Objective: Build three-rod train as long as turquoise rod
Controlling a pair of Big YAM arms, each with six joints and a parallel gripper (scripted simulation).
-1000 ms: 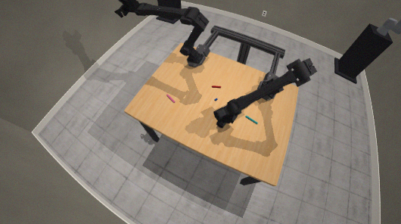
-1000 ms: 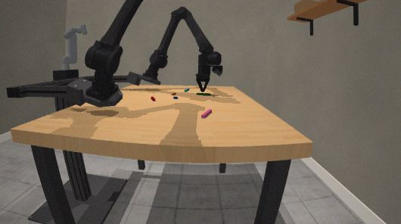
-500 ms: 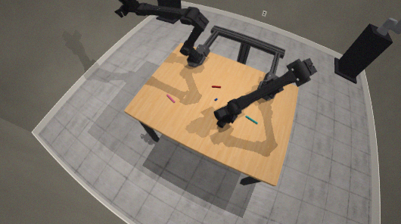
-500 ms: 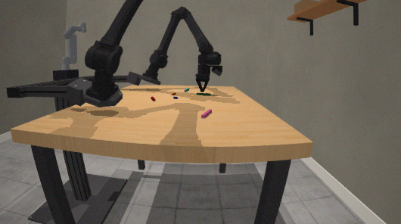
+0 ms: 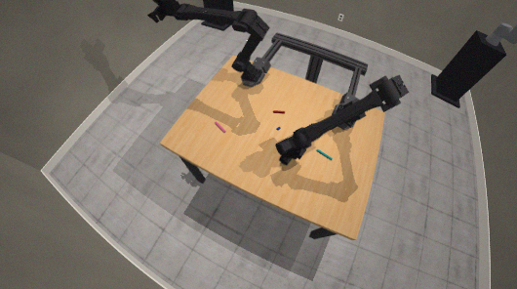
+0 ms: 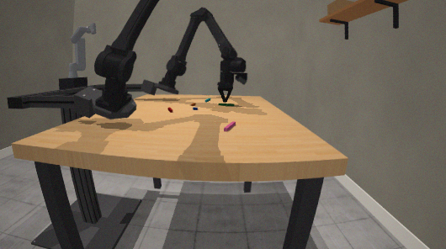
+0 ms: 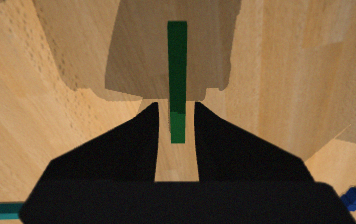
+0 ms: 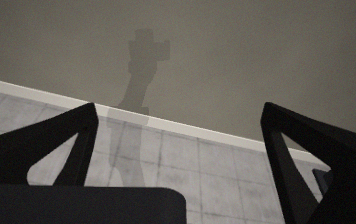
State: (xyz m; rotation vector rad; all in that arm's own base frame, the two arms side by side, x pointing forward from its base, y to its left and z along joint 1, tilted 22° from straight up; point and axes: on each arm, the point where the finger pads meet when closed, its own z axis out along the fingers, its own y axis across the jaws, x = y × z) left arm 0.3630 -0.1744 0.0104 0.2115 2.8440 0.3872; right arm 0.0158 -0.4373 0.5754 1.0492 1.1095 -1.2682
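Now: the green rod 2 cm below my left hand and 1 cm ahead of it. The rest, counted from my left hand: red rod 23 cm behind, 19 cm to the right, 2 cm below; turquoise rod 15 cm to the left, 10 cm behind, 2 cm below; orange rod 16 cm behind, 3 cm to the right, 2 cm below.
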